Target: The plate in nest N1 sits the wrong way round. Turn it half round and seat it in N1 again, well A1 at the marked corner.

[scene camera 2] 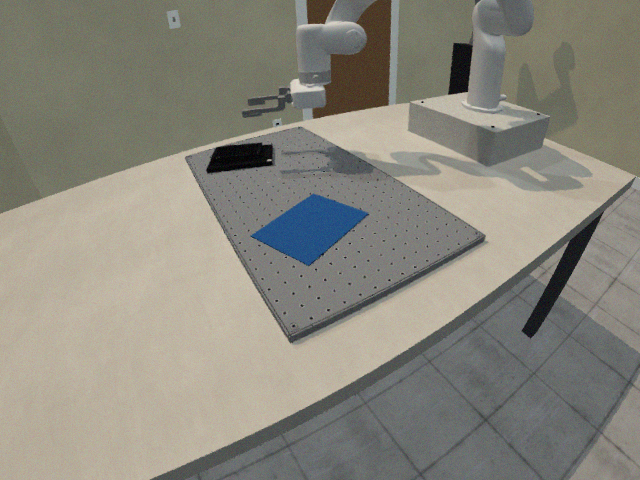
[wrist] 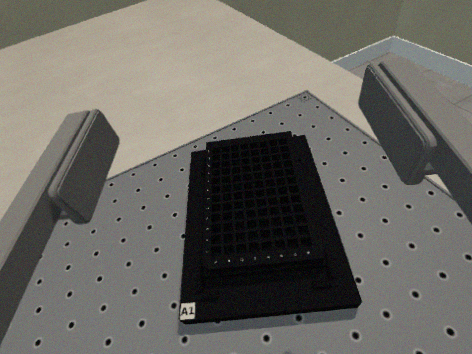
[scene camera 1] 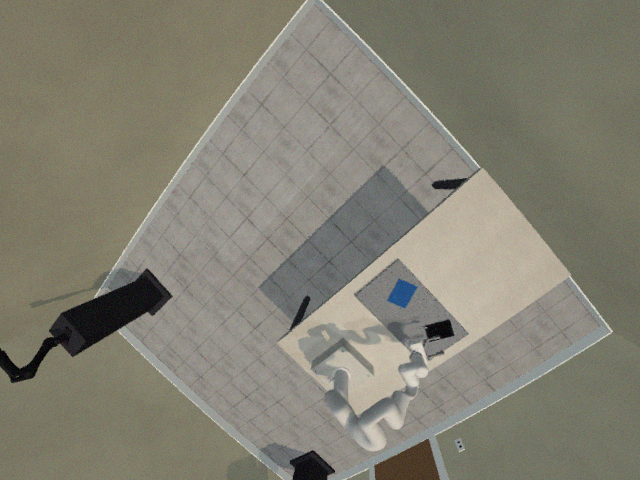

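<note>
The black plate lies in the black nest N1. In the wrist view the nest's white A1 label is at the near left corner. The plate's small white marks run along its left and near edges and meet at its near left corner, on the label's side; they are too small to read. A wide bare strip of nest shows at the near end. Whether the plate is fully down is not clear. My gripper is open and empty, above the nest, its fingers wider apart than the plate.
The nest stands on a grey perforated board. A flat blue sheet lies on the same board. The arm's grey base block stands on the cream table beside the board.
</note>
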